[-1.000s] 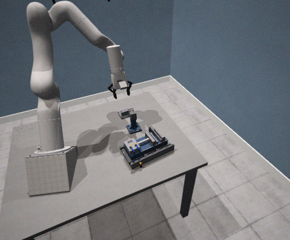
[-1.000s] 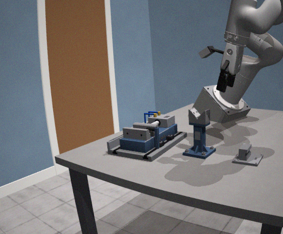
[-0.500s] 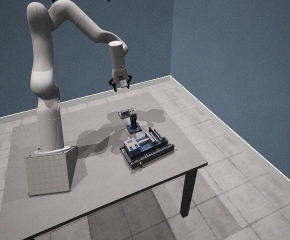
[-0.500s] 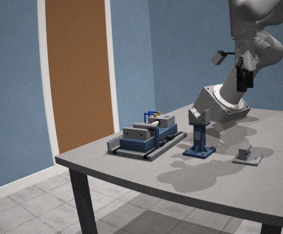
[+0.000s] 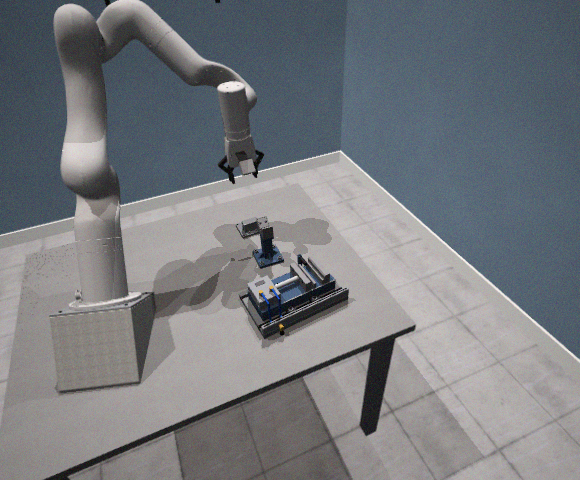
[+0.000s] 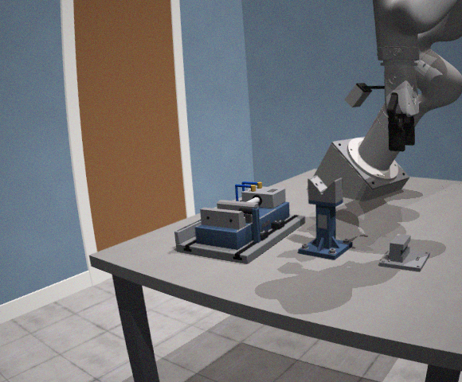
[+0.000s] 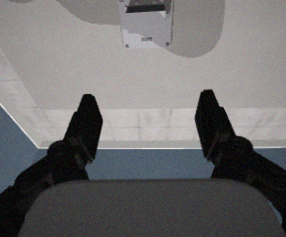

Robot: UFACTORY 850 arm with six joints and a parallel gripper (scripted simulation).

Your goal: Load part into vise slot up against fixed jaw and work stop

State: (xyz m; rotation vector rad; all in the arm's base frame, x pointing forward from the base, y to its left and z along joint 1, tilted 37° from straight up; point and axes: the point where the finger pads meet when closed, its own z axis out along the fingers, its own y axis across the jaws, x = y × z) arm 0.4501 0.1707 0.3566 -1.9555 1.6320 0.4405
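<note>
The part lies 10 mm to the left of my hand and 220 mm below it. Also, from my hand: moving jaw (110 mm ahead, 370 mm to the right, 170 mm below); infeed plate (10 mm to the left, 240 mm below); work stop (130 mm ahead, 320 mm to the right, 160 mm below).
</note>
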